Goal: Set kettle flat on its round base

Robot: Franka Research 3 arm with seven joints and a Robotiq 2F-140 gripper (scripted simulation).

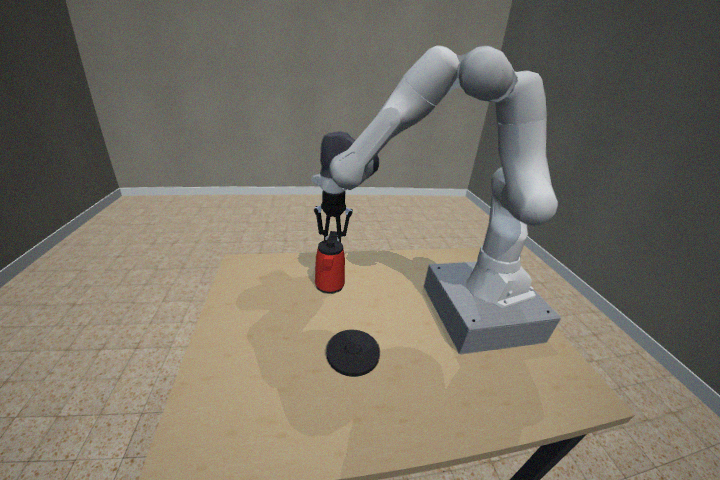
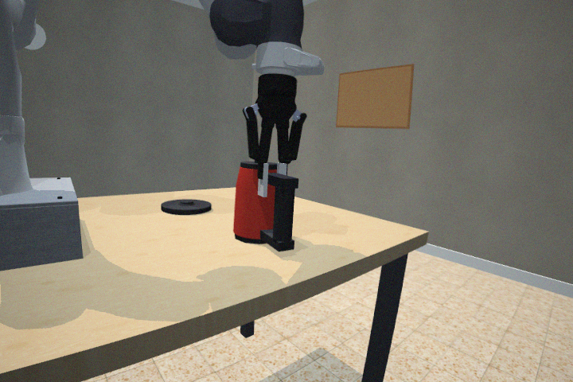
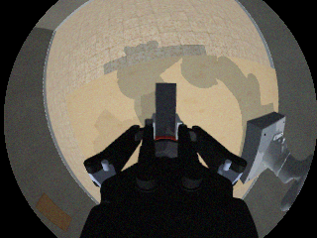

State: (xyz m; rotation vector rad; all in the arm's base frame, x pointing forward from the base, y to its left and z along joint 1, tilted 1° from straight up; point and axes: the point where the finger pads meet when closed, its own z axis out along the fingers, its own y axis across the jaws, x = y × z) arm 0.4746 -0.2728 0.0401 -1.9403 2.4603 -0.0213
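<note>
My hand is 1 cm short of the red kettle, 3 cm to the right of it and 5 cm above it. The rest, counted from my hand: round black base 1 cm behind, 37 cm to the left, 13 cm below.
</note>
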